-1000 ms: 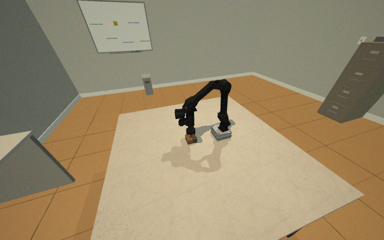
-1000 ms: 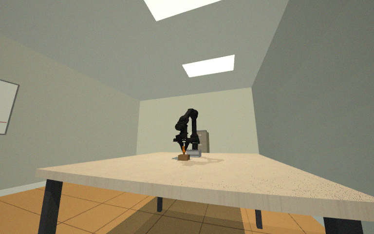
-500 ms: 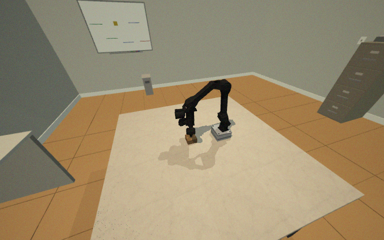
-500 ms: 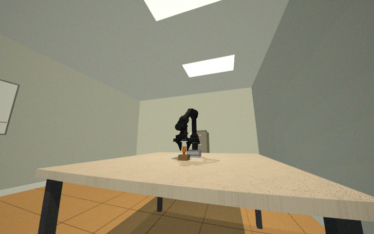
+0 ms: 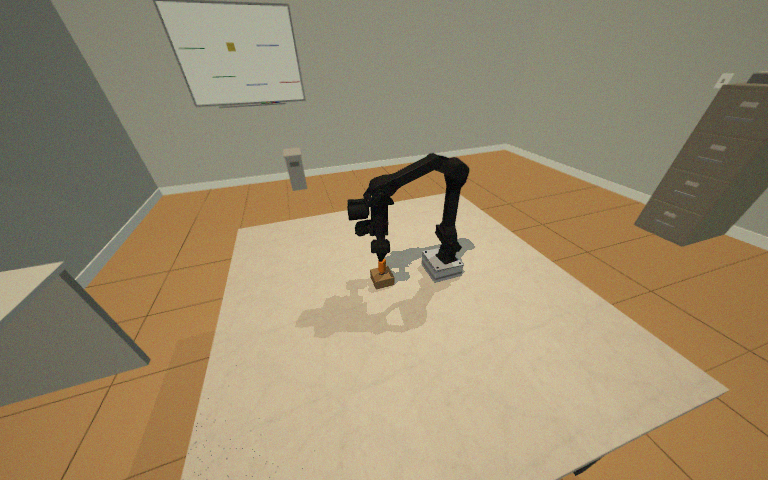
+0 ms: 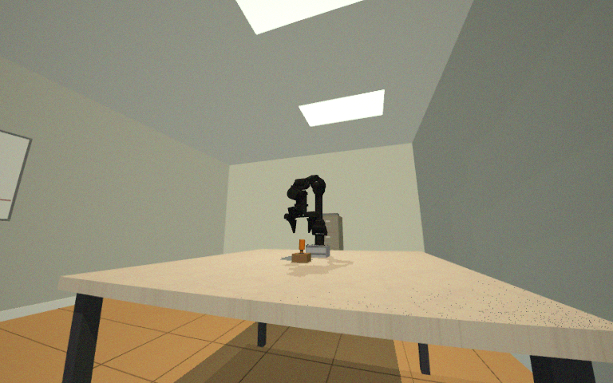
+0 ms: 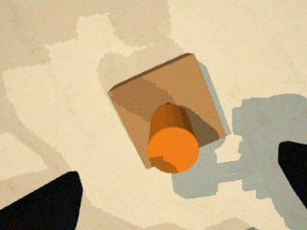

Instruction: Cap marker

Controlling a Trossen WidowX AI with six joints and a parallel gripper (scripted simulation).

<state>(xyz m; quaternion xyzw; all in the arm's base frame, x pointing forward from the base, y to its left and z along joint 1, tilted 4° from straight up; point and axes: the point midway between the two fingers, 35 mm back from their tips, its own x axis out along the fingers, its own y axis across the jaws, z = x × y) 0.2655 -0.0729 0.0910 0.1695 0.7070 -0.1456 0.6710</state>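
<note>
The orange cap lies 60 mm below my gripper tip. From my gripper tip the other things lie so: brown holder block: 120 mm below.
</note>
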